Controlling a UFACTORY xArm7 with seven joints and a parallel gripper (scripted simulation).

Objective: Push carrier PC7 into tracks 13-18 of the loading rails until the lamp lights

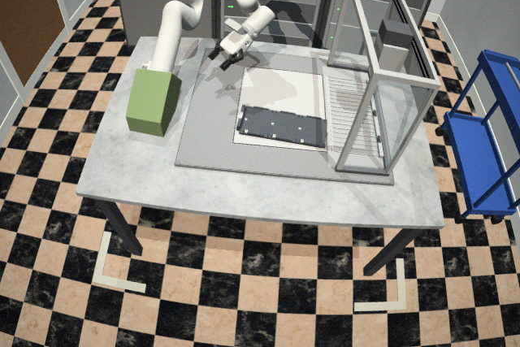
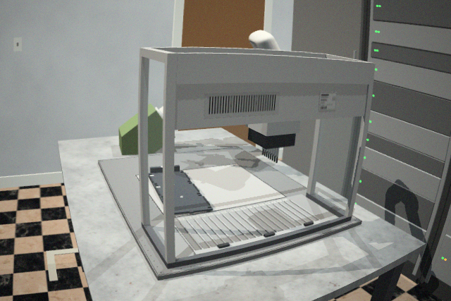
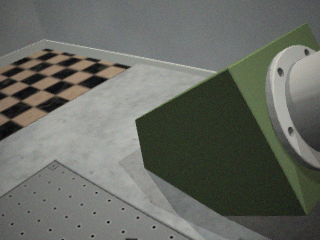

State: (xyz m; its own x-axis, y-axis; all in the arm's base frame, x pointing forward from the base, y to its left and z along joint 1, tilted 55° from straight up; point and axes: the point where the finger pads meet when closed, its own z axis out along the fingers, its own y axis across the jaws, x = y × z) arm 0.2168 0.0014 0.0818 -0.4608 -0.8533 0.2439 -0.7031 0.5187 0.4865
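Right now the carrier PC7 is 29 cm ahead of my hand, 13 cm to the right of it and 15 cm below it.
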